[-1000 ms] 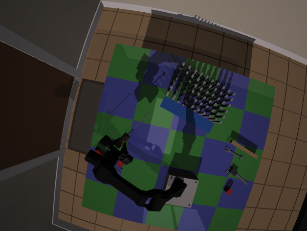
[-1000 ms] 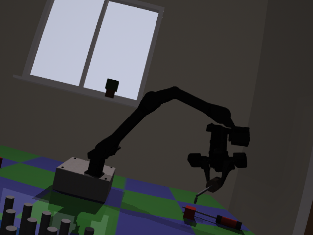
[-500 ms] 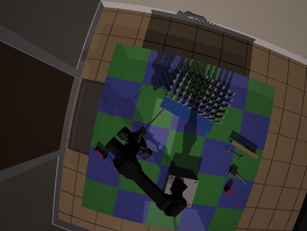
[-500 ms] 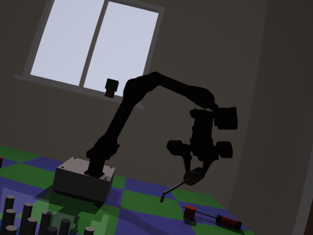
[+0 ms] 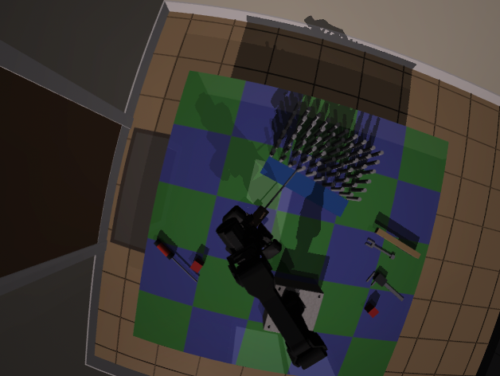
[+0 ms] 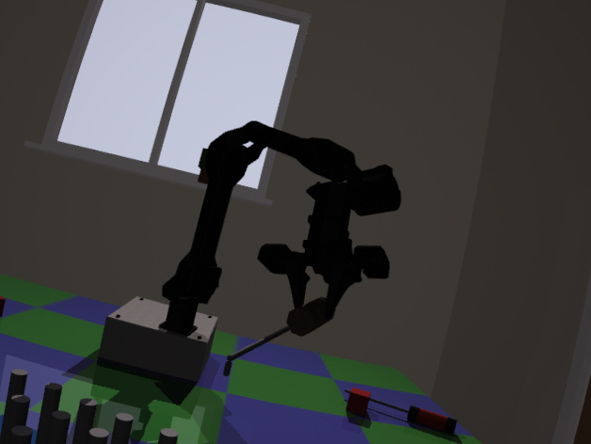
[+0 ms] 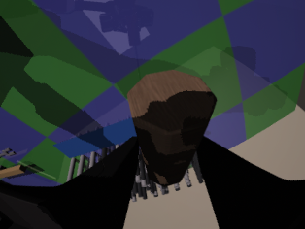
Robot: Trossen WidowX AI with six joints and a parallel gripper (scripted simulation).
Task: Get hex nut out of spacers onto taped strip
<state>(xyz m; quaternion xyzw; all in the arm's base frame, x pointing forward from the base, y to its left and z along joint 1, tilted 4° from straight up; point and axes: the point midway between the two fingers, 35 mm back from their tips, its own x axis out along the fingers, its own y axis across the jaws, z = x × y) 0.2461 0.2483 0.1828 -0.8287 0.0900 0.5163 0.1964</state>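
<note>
The blue taped strip lies 21 cm below my gripper tip, 17 cm ahead of it and 16 cm to the right of it.
</note>
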